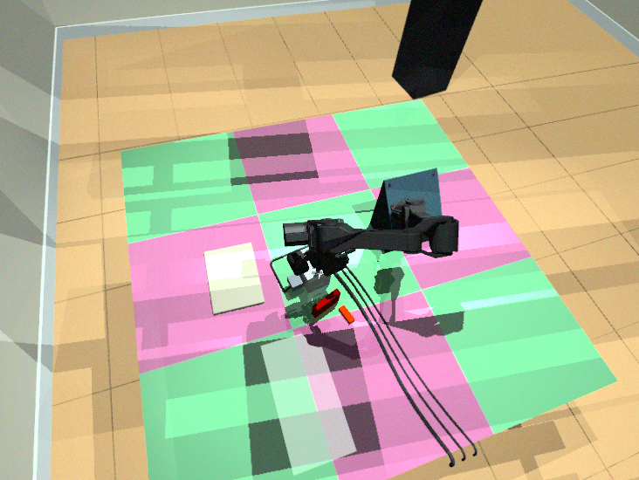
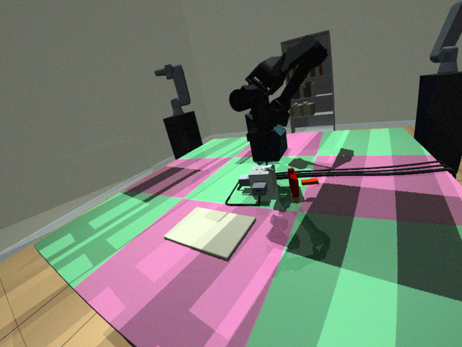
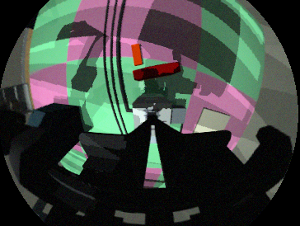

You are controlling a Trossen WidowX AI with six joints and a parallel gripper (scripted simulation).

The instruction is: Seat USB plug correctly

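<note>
The red block is 10 cm below my gripper tip, 7 cm to the left of it and 1 cm ahead of it. The rest, counted from my gripper tip: dark USB plug 2 cm below; orange piece 13 cm to the left, 12 cm below, 4 cm behind; flat white pad 23 cm ahead, 14 cm to the right, 12 cm below.
</note>
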